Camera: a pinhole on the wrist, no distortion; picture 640 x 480 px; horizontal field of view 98.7 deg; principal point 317.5 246.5 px. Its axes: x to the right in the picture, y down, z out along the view. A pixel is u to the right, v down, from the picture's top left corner.
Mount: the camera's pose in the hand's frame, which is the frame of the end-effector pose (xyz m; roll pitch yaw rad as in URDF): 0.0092 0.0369 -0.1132 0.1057 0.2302 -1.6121
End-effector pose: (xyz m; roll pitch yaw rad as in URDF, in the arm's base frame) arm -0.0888 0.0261 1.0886 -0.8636 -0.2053 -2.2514
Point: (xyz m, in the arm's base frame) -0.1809 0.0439 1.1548
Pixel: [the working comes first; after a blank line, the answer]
In the camera's frame: 0.1078 0.0647 0.1079

592 411
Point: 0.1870 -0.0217 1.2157
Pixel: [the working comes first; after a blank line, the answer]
In the camera's frame: -0.0921 -0.0755 0.3973

254 194
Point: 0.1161 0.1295 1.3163
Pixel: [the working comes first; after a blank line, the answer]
In the camera's frame: 0.0980 -0.1182 0.4047

384 166
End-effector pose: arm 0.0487 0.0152 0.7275 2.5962 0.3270 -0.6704
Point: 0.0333 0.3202 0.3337
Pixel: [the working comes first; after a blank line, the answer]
In the camera's frame: 0.3665 -0.0052 0.4674

533 243
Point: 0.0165 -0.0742 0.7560
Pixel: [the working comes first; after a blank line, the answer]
In the camera's frame: -0.0873 0.0196 0.1101

100 295
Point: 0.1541 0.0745 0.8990
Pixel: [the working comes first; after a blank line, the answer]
In the camera's frame: 0.0624 -0.0280 -0.0818

behind the camera
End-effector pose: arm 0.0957 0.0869 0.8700 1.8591 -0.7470 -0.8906
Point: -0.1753 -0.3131 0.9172
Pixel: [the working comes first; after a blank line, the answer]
In the camera's frame: -0.1712 0.1816 0.5329

229 340
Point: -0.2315 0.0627 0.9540
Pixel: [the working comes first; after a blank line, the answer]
In the camera's frame: -0.2836 -0.0704 0.2691

28 175
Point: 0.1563 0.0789 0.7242
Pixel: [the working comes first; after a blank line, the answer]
In the camera's frame: 0.1529 -0.0519 0.1571

585 156
